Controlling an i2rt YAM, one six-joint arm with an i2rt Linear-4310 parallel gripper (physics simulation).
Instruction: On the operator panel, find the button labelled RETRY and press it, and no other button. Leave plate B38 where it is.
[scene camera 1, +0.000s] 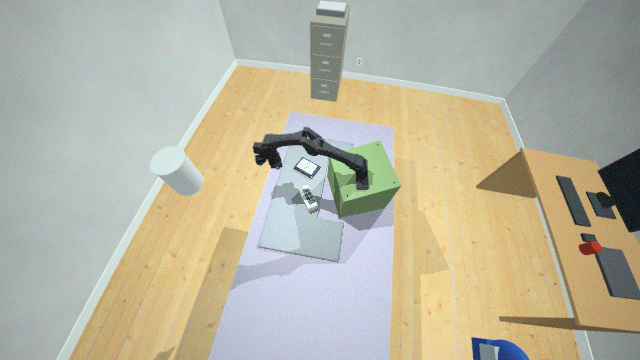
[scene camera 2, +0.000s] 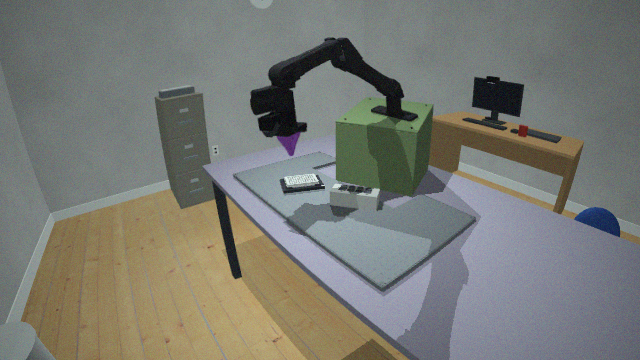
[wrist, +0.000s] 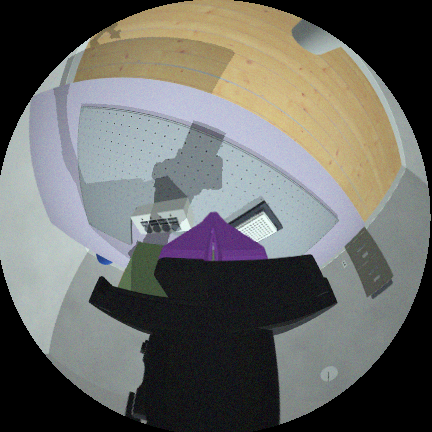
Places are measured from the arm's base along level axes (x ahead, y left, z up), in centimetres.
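Pixels of known places: gripper, fingertip midpoint: (scene camera 1: 278, 169) (scene camera 2: 291, 155) (wrist: 212, 217); arm's base, origin of the base link: (scene camera 1: 361, 174) (scene camera 2: 393, 114).
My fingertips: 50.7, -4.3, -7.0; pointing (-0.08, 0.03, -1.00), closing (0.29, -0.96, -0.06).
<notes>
For each thing: its top centre in the pictures, then the offset to it from my fingertips, as dx, dy, dz. Level surfaces: height alone.
- operator panel, middle of its top: (wrist: 157, 223) (scene camera 2: 355, 189) (scene camera 1: 307, 196) -19.0, +10.2, -14.8
- white plate with many small wells, middle of its top: (wrist: 251, 233) (scene camera 2: 301, 179) (scene camera 1: 307, 165) -16.3, -15.7, -17.8
- grey board, its level: dz -20.4
- lilac table, its level: dz -21.7
The operator panel (scene camera 1: 309, 199) (scene camera 2: 347, 198) (wrist: 156, 218) is a small white box with a row of dark buttons on top, standing on the grey perforated board. The button labels are too small to read, so I cannot tell which is RETRY. A white plate with many small wells (scene camera 1: 307, 167) (scene camera 2: 301, 180) (wrist: 258, 228) lies in a black holder on the same board, beside the panel; its label cannot be read. My gripper (scene camera 1: 278, 167) (scene camera 2: 291, 154) (wrist: 212, 217) is shut, its purple fingers together with nothing between them. It hangs above the board, apart from the panel and the plate.
The grey board (scene camera 1: 300, 240) (scene camera 2: 380, 260) (wrist: 115, 145) lies on the lilac table (scene camera 1: 305, 310) (scene camera 2: 540, 280) (wrist: 50, 150). A green block (scene camera 1: 370, 200) (scene camera 2: 372, 155) (wrist: 145, 267) beside the board carries the arm's base. A filing cabinet (scene camera 1: 326, 60) (scene camera 2: 185, 145) (wrist: 367, 255) stands beyond the table.
</notes>
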